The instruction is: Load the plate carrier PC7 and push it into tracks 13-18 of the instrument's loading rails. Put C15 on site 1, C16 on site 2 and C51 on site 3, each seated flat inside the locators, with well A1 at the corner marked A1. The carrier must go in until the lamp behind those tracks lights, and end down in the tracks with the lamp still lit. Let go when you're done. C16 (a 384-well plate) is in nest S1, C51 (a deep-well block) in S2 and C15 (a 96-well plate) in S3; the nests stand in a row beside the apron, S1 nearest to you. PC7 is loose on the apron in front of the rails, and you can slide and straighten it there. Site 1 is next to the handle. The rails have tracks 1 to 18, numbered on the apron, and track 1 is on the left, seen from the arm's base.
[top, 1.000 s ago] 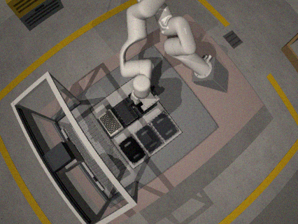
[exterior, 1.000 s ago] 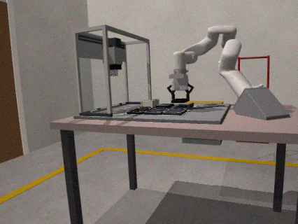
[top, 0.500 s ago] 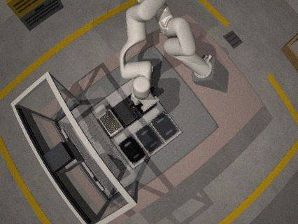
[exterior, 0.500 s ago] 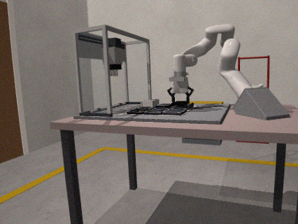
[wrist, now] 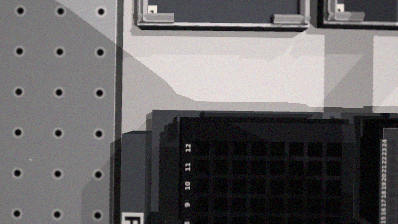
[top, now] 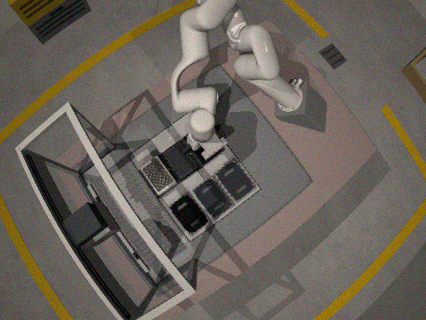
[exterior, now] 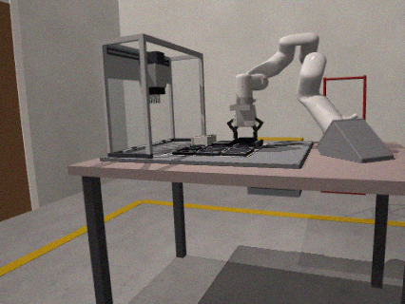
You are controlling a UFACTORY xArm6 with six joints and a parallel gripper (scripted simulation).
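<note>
Now: the A1 mark 11 cm to the left of my hand, 8 cm ahead of it and 3 cm below it. Also, from my hand: black 96-well plate: 1 cm below; then plate carrier PC7: 9 cm ahead, 3 cm to the right, 3 cm below; then pale well plate: 20 cm ahead, 6 cm to the right, 1 cm below.
</note>
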